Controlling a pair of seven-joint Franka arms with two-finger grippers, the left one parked.
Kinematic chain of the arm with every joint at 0, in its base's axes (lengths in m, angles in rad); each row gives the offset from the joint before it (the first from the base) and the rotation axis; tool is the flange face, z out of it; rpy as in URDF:
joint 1: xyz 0 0 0.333 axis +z
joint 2: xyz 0 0 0 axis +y
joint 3: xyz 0 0 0.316 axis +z
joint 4: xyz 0.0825 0 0 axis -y
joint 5: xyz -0.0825 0 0.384 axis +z
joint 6: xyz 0 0 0 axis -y
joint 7: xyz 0.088 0 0 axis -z
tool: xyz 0 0 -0.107 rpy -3.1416 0 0
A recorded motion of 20 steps. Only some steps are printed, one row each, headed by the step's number.
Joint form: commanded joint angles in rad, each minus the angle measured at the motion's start. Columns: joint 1, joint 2, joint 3, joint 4, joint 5, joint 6, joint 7.
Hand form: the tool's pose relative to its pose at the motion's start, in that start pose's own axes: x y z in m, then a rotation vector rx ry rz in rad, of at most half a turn. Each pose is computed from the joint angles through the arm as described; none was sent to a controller.
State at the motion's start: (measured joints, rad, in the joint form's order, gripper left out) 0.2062 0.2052 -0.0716 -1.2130 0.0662 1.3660 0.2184
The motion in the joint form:
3: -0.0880 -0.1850 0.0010 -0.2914 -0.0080 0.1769 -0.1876
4: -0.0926 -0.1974 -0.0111 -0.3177 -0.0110 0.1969 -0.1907
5: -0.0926 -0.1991 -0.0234 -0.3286 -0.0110 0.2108 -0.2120
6: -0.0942 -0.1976 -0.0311 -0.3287 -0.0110 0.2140 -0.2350
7: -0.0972 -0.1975 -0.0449 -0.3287 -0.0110 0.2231 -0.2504
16: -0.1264 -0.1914 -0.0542 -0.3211 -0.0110 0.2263 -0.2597
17: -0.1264 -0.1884 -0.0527 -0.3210 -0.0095 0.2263 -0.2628
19: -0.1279 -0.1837 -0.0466 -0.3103 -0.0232 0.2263 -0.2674
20: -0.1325 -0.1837 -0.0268 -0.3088 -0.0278 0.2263 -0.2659
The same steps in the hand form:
3: -0.0244 0.0623 0.0113 0.0167 0.0735 -0.0918
4: -0.0248 0.0726 0.0147 0.0152 0.0806 -0.0773
5: -0.0231 0.0795 0.0172 0.0149 0.0861 -0.0857
6: -0.0218 0.0846 0.0175 0.0139 0.0883 -0.0993
7: -0.0201 0.0938 0.0163 0.0135 0.0982 -0.0979
16: -0.0168 0.1150 0.0148 0.0126 0.1049 -0.0687
17: -0.0158 0.1139 0.0164 0.0136 0.1020 -0.0732
19: -0.0145 0.1125 0.0140 -0.0009 0.1077 -0.0823
20: -0.0149 0.1045 0.0136 -0.0051 0.1085 -0.0959

